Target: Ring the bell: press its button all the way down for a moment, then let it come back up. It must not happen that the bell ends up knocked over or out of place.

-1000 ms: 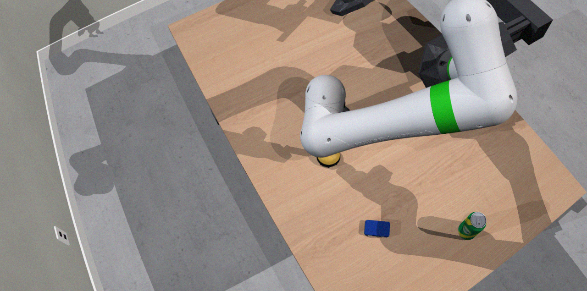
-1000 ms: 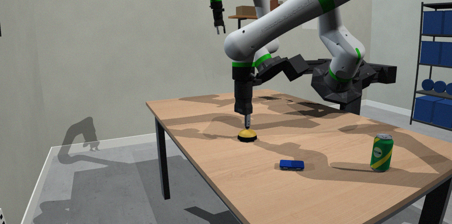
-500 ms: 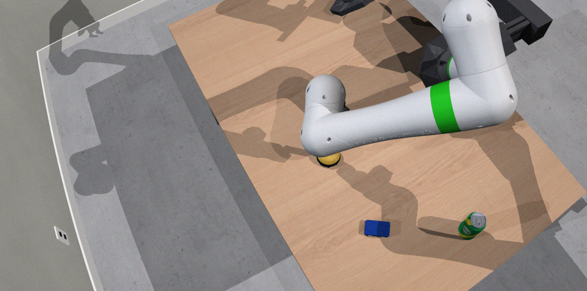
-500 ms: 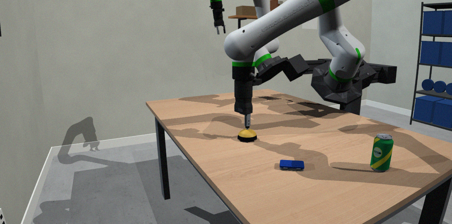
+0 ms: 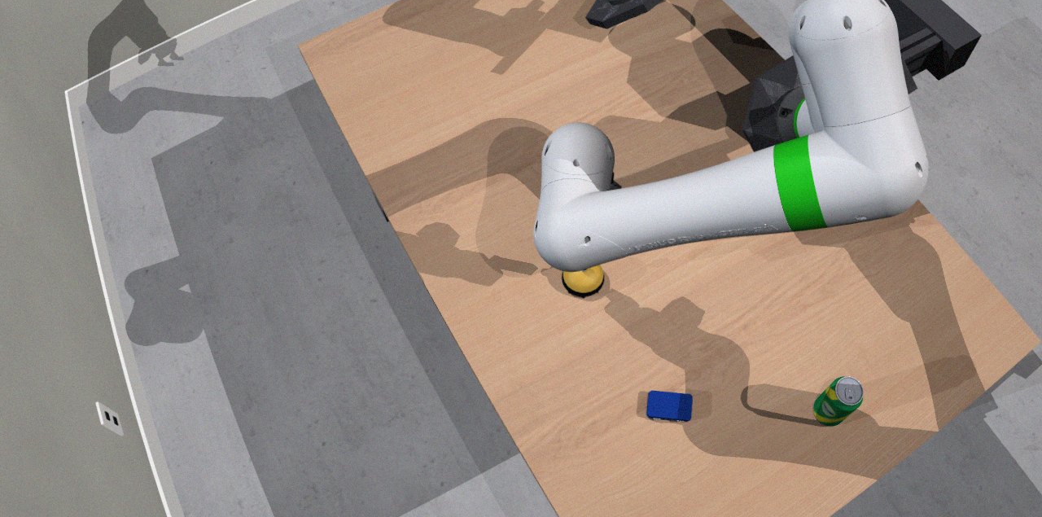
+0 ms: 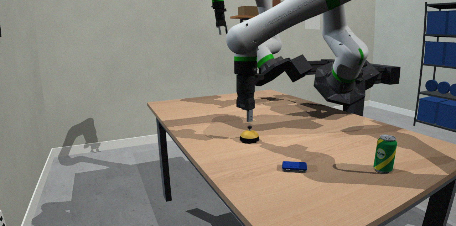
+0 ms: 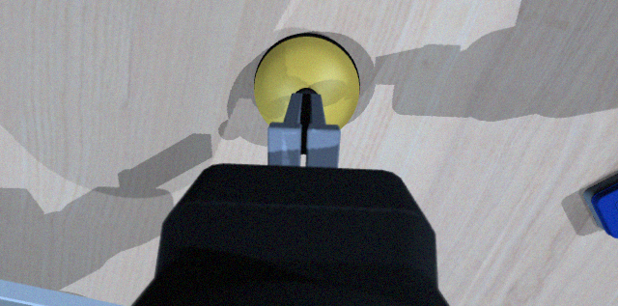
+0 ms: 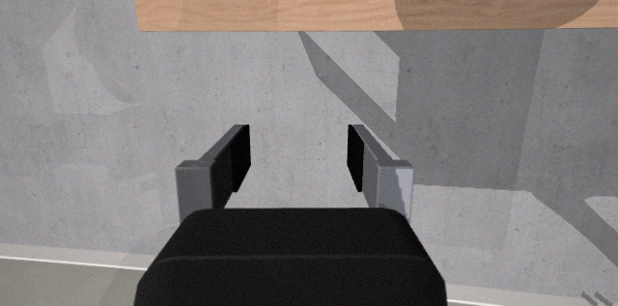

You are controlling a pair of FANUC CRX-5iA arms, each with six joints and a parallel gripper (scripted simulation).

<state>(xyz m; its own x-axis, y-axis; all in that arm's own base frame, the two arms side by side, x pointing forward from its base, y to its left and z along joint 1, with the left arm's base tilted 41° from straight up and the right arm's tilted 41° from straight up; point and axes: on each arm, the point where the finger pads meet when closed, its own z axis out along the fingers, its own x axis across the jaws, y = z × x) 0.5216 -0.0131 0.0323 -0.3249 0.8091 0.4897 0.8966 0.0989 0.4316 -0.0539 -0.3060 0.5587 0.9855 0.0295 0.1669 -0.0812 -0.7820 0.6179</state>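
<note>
The black button is 5 cm below my left hand. The rest, counted from my left hand: bell: 6 cm below; then blue box: 5 cm ahead, 31 cm to the left, 9 cm below.
</note>
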